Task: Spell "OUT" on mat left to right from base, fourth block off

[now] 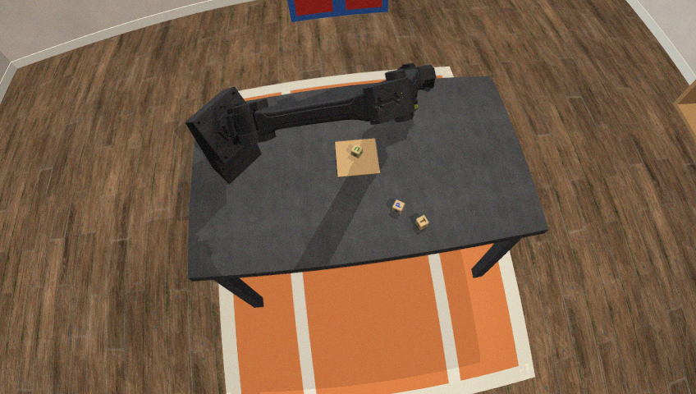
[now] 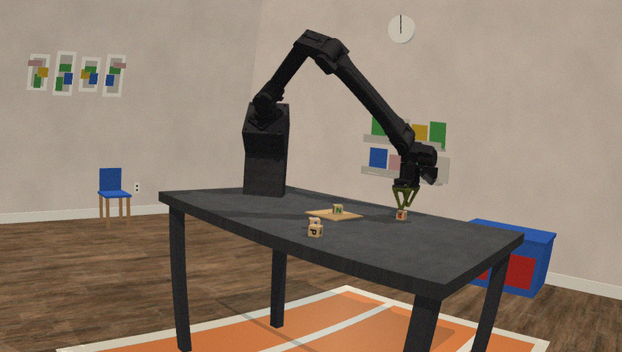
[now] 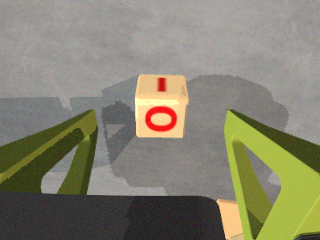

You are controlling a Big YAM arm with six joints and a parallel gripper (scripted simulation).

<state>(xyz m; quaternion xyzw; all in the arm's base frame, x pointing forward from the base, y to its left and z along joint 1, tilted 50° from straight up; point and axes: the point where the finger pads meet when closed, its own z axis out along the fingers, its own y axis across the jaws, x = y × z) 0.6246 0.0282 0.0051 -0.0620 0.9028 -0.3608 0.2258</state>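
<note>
The O block is 10 mm behind my hand and 30 mm below it. Round my hand: green-lettered block: 210 mm behind, 80 mm to the right, 30 mm below; P block: 170 mm behind, 320 mm to the right, 30 mm below; tan mat: 220 mm behind, 90 mm to the right, 50 mm below.
</note>
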